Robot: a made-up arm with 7 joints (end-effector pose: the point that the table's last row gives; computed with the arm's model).
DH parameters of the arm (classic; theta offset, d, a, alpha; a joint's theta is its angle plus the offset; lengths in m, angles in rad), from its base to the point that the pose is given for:
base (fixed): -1.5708 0.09 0 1.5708
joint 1: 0 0.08 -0.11 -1.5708
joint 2: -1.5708 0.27 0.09 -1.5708
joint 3: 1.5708 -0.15 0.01 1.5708
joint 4: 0 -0.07 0 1.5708
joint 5: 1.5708 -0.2 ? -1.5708
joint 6: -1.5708 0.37 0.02 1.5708
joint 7: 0 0.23 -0.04 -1.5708
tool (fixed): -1.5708 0 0 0
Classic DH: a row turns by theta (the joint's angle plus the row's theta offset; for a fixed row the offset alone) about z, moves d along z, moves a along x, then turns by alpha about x.
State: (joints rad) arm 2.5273 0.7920 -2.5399 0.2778 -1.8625 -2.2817 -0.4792
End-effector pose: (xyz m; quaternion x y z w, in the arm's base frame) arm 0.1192 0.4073 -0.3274 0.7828 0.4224 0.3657 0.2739
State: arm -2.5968 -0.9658 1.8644 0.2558 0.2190 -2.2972 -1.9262
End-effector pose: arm -0.5081 -0.5015 0.2561 -0.3266 -0.9035 0.0466 0.2735
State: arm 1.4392 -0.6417 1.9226 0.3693 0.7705 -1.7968 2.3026
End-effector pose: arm -0.6250 0.4268 -0.1793 -0.2829 0.6590 -0.6969 0.0028
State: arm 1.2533 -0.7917 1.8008 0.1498 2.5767 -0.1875 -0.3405
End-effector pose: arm -0.0183 0.3916 0.4237 -0.4547 0.0967 -0.5910 0.6592
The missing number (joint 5, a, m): 0.04
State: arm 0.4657 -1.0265 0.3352 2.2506 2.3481 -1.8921 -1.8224
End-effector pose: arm 0.2073 0.4734 0.8006 -0.6315 -0.3955 0.1010 0.6593
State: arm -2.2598 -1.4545 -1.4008 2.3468 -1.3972 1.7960 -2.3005
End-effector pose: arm -0.0015 -0.6306 -0.1146 0.0047 -0.8317 -0.5066 0.2272
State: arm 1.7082 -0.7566 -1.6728 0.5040 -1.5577 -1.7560 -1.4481
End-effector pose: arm -0.1924 0.6072 0.1426 0.5358 0.0555 0.8423 0.0209
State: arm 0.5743 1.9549 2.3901 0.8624 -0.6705 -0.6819 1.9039
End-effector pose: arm -0.1296 -0.3293 0.2095 -0.7725 0.3800 -0.3882 0.3288
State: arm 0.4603 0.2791 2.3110 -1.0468 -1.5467 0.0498 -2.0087
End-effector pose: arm 0.1053 0.0796 0.1105 0.4941 -0.6321 -0.4304 0.4136
